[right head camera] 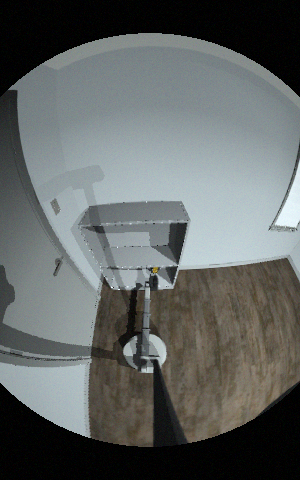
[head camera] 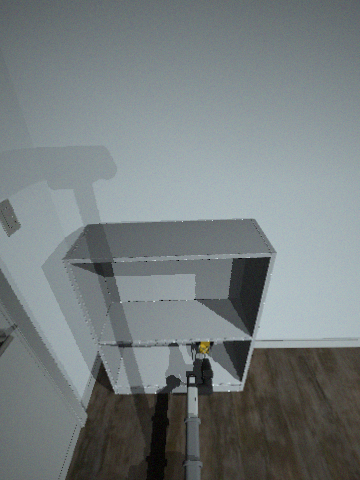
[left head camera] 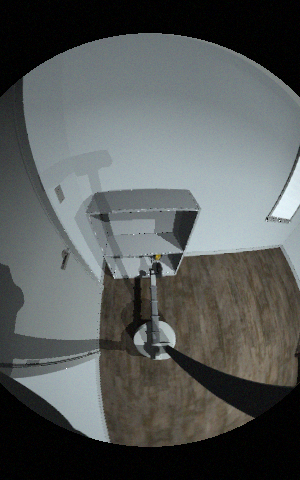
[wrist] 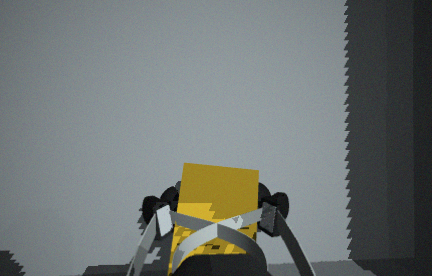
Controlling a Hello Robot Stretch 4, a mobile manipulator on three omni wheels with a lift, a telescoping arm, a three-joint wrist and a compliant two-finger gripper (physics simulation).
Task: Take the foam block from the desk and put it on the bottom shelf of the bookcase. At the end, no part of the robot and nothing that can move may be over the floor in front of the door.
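Frame: origin at the robot's base, x right, y ahead, z up, level; millimetres.
Where they show: gripper, fingertip midpoint: (wrist: 214,200).
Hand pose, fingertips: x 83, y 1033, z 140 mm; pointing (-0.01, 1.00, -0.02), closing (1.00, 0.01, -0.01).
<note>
Things, the pixels of their top centre, and the offset from my fingertips. "spot": a spot on its surface instead. Level surfaces: height alone.
- yellow foam block, top centre: (wrist: 213,161) (head camera: 204,340) (left head camera: 157,253) dz +40, dx +0, dy -30 mm
- grey bookcase, surface spot: (head camera: 170,240) (left head camera: 143,199) (right head camera: 132,212) spot: dz +892, dx -169, dy -150 mm
- bottom shelf, surface height: dz -68 mm
The yellow foam block (head camera: 204,347) (left head camera: 158,256) (right head camera: 155,270) (wrist: 218,185) is between the two fingers of my gripper (head camera: 203,350) (wrist: 214,200), which is shut on it. Both are inside the lower compartment of the grey bookcase (head camera: 170,240) (left head camera: 142,201) (right head camera: 135,212), right of its middle, under the middle shelf's front edge. The bottom shelf (head camera: 142,372) lies below them. In the wrist view the compartment's back fills most of the picture, with a dark side at the right. The block's underside is hidden, so I cannot tell whether it touches the shelf.
My telescoping arm (head camera: 192,440) (left head camera: 154,300) (right head camera: 146,310) reaches across the bookcase's front edge. My round white base (left head camera: 140,341) (right head camera: 130,352) stands on the wood floor in front. The door (head camera: 30,400) (left head camera: 45,300) with its handle (left head camera: 65,258) (right head camera: 58,266) is at the left. A wall rises behind the bookcase.
</note>
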